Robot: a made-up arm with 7 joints.
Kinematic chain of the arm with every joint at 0, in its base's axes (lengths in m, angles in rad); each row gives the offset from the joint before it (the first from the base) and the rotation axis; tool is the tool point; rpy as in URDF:
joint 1: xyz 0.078 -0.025 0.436 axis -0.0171 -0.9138 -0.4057
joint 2: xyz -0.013 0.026 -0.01 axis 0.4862 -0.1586 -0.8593
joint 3: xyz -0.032 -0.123 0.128 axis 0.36 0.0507 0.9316
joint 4: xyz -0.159 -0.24 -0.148 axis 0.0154 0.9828 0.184
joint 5: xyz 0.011 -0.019 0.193 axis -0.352 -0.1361 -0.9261
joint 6: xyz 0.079 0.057 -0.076 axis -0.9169 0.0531 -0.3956
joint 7: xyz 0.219 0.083 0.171 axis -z
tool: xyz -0.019 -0.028 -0.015 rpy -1.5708 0 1.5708
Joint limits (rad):
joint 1: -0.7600..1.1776
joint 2: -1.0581..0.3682
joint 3: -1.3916..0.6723
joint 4: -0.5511..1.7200
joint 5: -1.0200..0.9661
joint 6: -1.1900..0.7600
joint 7: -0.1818..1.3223
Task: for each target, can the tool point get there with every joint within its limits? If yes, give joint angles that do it. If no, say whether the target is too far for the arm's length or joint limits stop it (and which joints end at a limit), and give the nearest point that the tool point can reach.
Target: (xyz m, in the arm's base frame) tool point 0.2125 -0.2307 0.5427
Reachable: yes | joints 0.0906 -0.5398 -1.2090 1.1231 -0.7191 -0.1665 0.5338
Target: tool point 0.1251 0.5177 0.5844
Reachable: no: joint limits stop it (at a limit: joint 1, joint 3, joint 4, joint 5, joint 7) | nearest point -0.0154 0.2379 0.4812 | short by 0.330 m
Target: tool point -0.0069 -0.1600 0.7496
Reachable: yes | joints 0.1545 -0.2804 0.4979 -0.2516 -0.7718 0.0134 0.2367
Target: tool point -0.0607 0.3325 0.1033
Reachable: no: joint limits stop it (at a limit: joint 1, joint 2, joint 3, joint 7) | nearest point 0.1151 0.1497 0.1550 | short by 0.259 m
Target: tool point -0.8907 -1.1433 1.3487
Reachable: no: too far | nearest point -0.3049 -0.4705 0.7951 | short by 1.050 m
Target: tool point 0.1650 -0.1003 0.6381
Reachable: yes | joints -0.1172 -0.1416 0.2772 0.2044 -0.5270 0.1479 0.4891
